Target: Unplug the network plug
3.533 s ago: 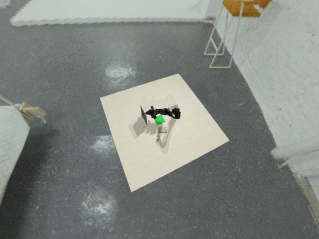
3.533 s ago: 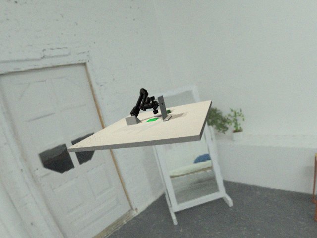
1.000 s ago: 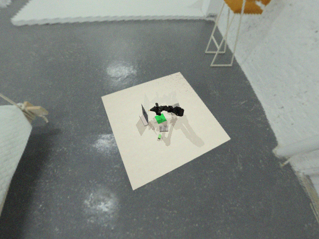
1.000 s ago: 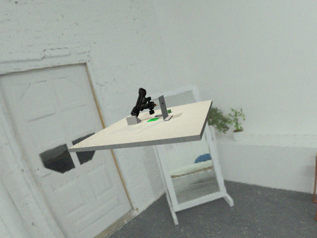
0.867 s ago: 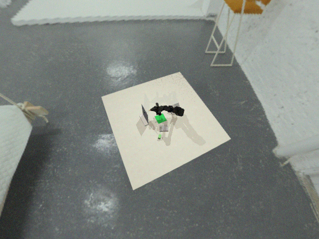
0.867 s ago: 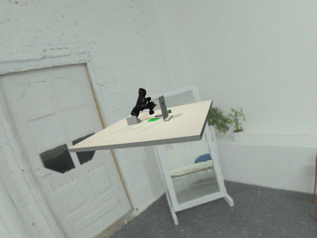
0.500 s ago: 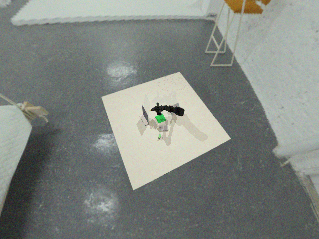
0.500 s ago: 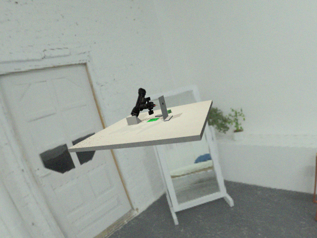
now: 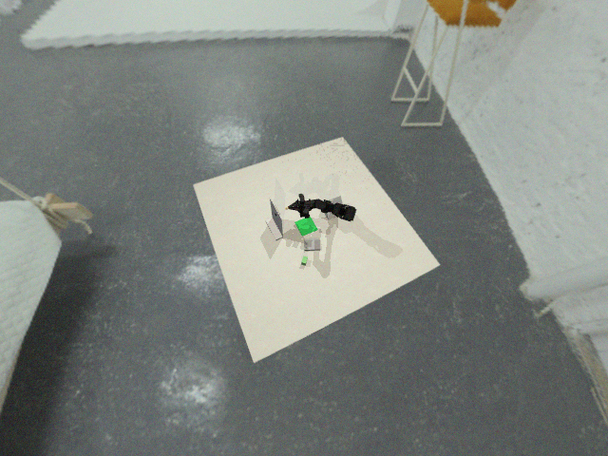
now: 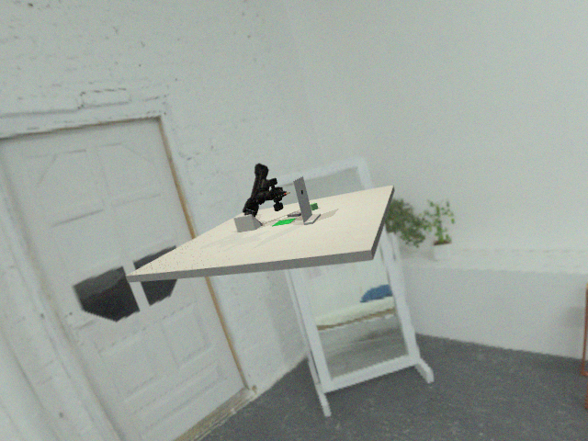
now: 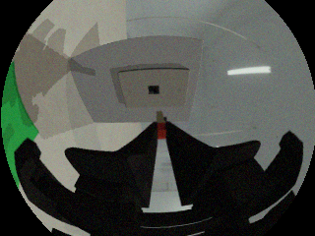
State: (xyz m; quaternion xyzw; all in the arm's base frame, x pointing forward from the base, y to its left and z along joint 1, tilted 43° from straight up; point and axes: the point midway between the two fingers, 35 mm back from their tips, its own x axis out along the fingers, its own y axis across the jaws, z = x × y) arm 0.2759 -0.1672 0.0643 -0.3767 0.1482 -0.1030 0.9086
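My gripper tip is now 18 cm above the green square, 9 cm to the right of it and 9 cm past it. Also, from my gripper tip: flat grey block (23 cm to the left, 17 cm below, 5 cm behind); network plug (right at my gripper tip); upright panel (9 cm ahead, 7 cm below).
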